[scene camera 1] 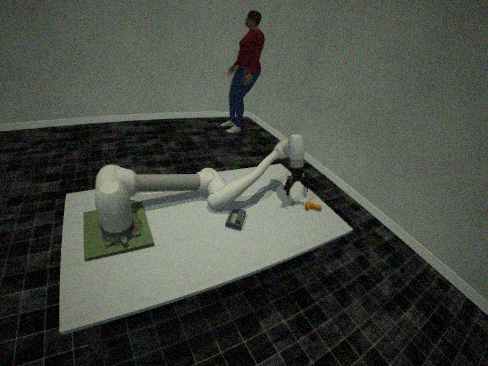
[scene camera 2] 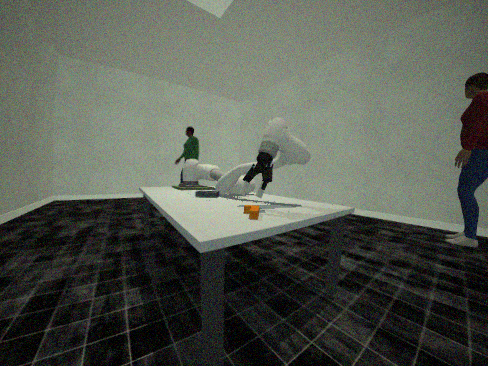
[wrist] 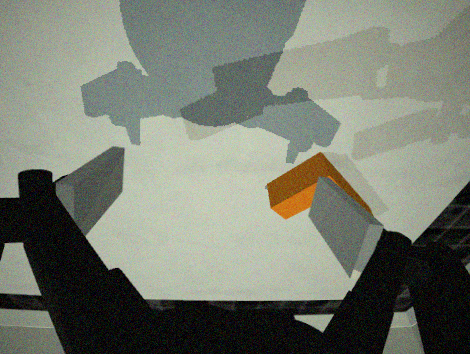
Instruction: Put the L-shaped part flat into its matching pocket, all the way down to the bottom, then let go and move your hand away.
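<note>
The orange L-shaped part lies on the white table near its far end. The dark grey block with the pocket sits nearer the middle of the table, apart from the part; it does not show in the wrist view. My gripper is wide open and empty above the table, beside the orange part. In the wrist view the right finger pad covers a portion of the part, and the space midway between the pads shows bare table.
The white table carries the arm's base on a green mat. A person in a red top stands beyond the table. A person in a green top stands behind the base. The table edge runs close to the part.
</note>
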